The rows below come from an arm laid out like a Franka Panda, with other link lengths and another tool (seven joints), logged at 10 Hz.
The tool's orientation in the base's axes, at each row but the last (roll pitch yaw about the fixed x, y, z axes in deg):
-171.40 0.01 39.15
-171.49 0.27 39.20
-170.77 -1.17 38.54
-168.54 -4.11 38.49
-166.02 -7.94 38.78
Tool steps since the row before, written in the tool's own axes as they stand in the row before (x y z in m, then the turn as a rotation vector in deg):
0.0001 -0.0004 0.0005 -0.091 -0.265 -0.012
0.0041 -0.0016 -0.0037 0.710 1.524 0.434
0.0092 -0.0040 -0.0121 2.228 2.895 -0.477
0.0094 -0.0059 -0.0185 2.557 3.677 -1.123
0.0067 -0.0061 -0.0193 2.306 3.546 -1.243
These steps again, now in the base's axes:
-0.0002 0.0004 -0.0004 -0.235 0.144 0.052
0.0025 0.0034 0.0039 1.460 -0.671 -0.658
0.0057 0.0071 0.0128 3.570 -0.907 0.052
0.0049 0.0066 0.0199 4.357 -1.424 0.552
0.0022 0.0034 0.0209 4.086 -1.516 0.665

